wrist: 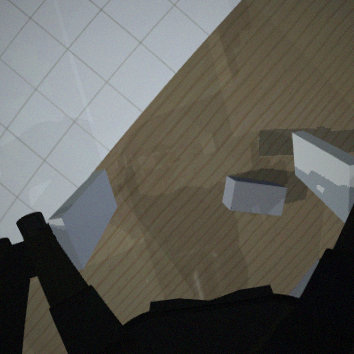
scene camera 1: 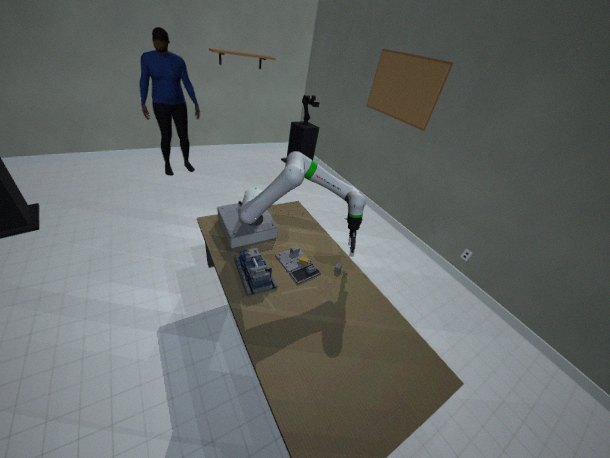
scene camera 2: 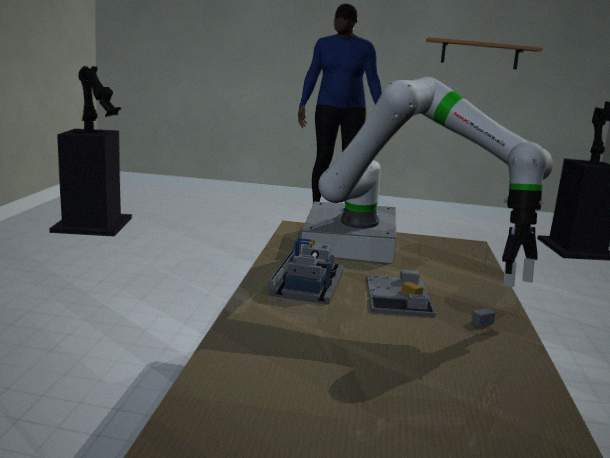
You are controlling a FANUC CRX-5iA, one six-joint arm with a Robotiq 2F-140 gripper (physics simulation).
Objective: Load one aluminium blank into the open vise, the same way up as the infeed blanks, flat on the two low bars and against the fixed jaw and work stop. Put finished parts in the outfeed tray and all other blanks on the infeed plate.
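Pixels of known places: gripper, fingertip midpoint: [wrist: 199, 171] [scene camera 1: 350, 250] [scene camera 2: 518, 283]; arm's base, link origin: [scene camera 2: 359, 221].
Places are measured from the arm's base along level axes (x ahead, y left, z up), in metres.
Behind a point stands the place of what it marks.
Note:
My gripper [scene camera 1: 352, 253] {x 0.635, y 0.391, z 0.018 m} [scene camera 2: 519, 275] {x 0.635, y 0.391, z 0.018 m} [wrist: 199, 171] {x 0.635, y 0.391, z 0.018 m} is open and empty, high over the table's right edge. A loose grey blank [scene camera 1: 338, 267] {x 0.652, y 0.281, z -0.075 m} [scene camera 2: 483, 318] {x 0.660, y 0.293, z -0.085 m} [wrist: 257, 196] {x 0.640, y 0.304, z -0.073 m} is at the table, below the fingers' level; in the wrist view it shows between the pads, nearer the right one. The infeed plate [scene camera 1: 286, 259] {x 0.390, y 0.036, z -0.101 m} [scene camera 2: 382, 286] {x 0.411, y 0.035, z -0.101 m} bears a grey block [scene camera 1: 295, 251] {x 0.374, y 0.124, z -0.081 m} [scene camera 2: 409, 276] {x 0.374, y 0.130, z -0.075 m} and a yellow block [scene camera 1: 303, 260] {x 0.481, y 0.107, z -0.067 m} [scene camera 2: 412, 288] {x 0.496, y 0.113, z -0.068 m}. A grey part [scene camera 1: 310, 269] {x 0.565, y 0.099, z -0.072 m} [scene camera 2: 417, 302] {x 0.571, y 0.115, z -0.082 m} is in the outfeed tray [scene camera 2: 402, 312] {x 0.603, y 0.065, z -0.102 m}. The vise [scene camera 1: 258, 274] [scene camera 2: 305, 283] {x 0.512, y -0.224, z -0.062 m} stands left of the plate; its bars are not discernible.
The robot's grey base box [scene camera 1: 252, 234] {x 0.125, y -0.078, z -0.027 m} [scene camera 2: 350, 246] {x 0.134, y -0.046, z -0.060 m} stands behind the vise and plate. The wooden table [scene camera 1: 360, 390] {x 1.247, y -0.166, z -0.109 m} [scene camera 2: 350, 425] {x 1.146, y -0.146, z -0.109 m} [wrist: 180, 150] {x 0.638, y 0.396, z -0.109 m} ends near my gripper, with tiled floor beyond. A person [scene camera 1: 167, 77] [scene camera 2: 345, 75] stands behind the table. Black pedestals [scene camera 2: 89, 180] [scene camera 1: 303, 140] stand farther off.

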